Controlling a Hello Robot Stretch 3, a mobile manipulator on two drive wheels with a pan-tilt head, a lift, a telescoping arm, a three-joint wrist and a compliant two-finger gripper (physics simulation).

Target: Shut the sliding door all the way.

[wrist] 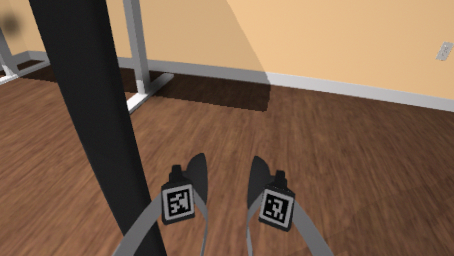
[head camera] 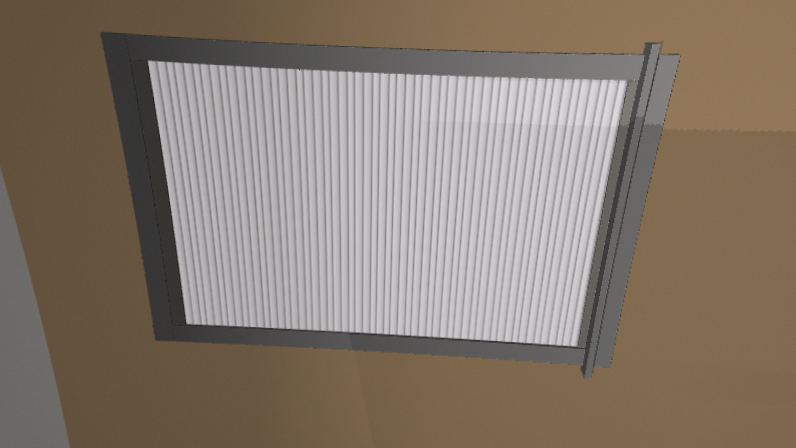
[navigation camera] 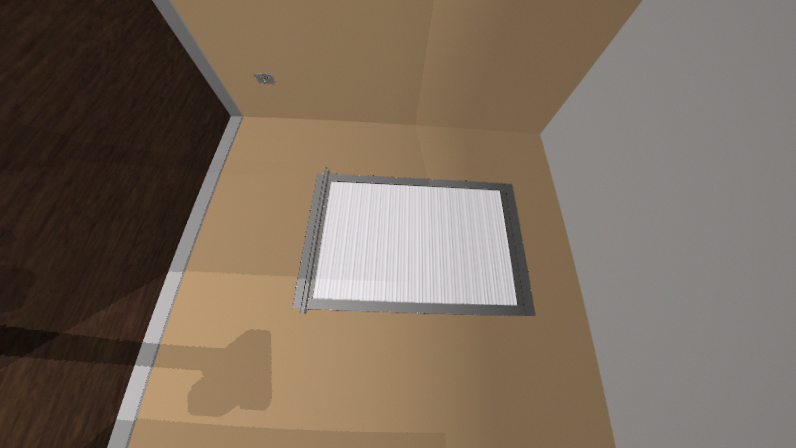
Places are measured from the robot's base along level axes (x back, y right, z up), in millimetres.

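Pixels of known places: gripper, between the fingertips: (wrist: pixel 227 172).
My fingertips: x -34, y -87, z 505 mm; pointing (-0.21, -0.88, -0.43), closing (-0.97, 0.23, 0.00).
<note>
For each thing: its top centre in the pictures, then the offset to it from my fingertips. "spot": a spot on its surface instead.
- window blind, a spot on its surface: (head camera: pixel 384 205) (navigation camera: pixel 415 243) spot: dx -1527, dy +152, dz +922 mm
- pale metal leg, a spot on its surface: (wrist: pixel 137 45) spot: dx +258, dy -1183, dz -176 mm
- wall outlet, centre of its top: (navigation camera: pixel 273 79) (wrist: pixel 449 42) dx -1620, dy -871, dz -48 mm
The sliding door does not show recognisably in any of the three views. My gripper (wrist: pixel 227 172) is in the lower middle of the wrist view. Its two dark fingertips stand apart, with the wood floor showing between them, and nothing is held. Where the gripper is relative to the door cannot be told.
A window blind (head camera: pixel 384 205) (navigation camera: pixel 414 244) hangs in a grey frame on the tan wall. A thick black post (wrist: pixel 95 110) rises left of the gripper. A pale metal leg (wrist: pixel 137 45) stands behind it. A wall outlet (navigation camera: pixel 264 79) (wrist: pixel 444 51) and a pale baseboard (wrist: pixel 300 82) also show.
</note>
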